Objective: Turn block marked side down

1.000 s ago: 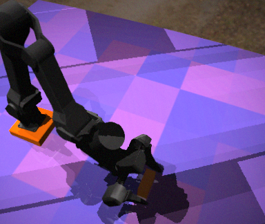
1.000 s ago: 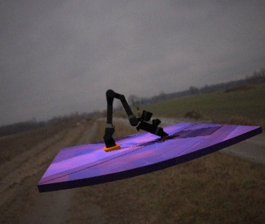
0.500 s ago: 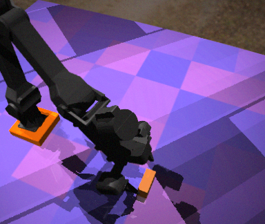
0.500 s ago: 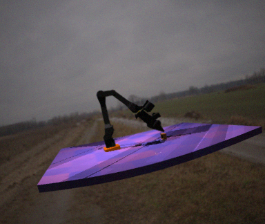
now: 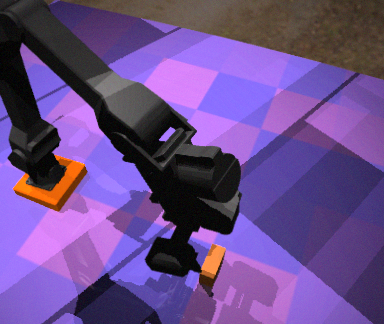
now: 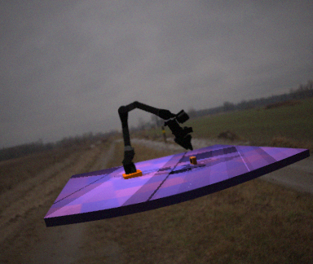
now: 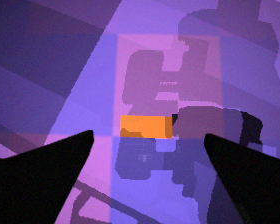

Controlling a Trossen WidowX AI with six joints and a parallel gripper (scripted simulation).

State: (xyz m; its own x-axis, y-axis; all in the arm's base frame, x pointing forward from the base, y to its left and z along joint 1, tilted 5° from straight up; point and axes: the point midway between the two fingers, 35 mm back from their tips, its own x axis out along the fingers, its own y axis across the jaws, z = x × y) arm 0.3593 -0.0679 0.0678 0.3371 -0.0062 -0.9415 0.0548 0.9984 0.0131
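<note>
The block lies 70 mm below my gripper tip.
</note>
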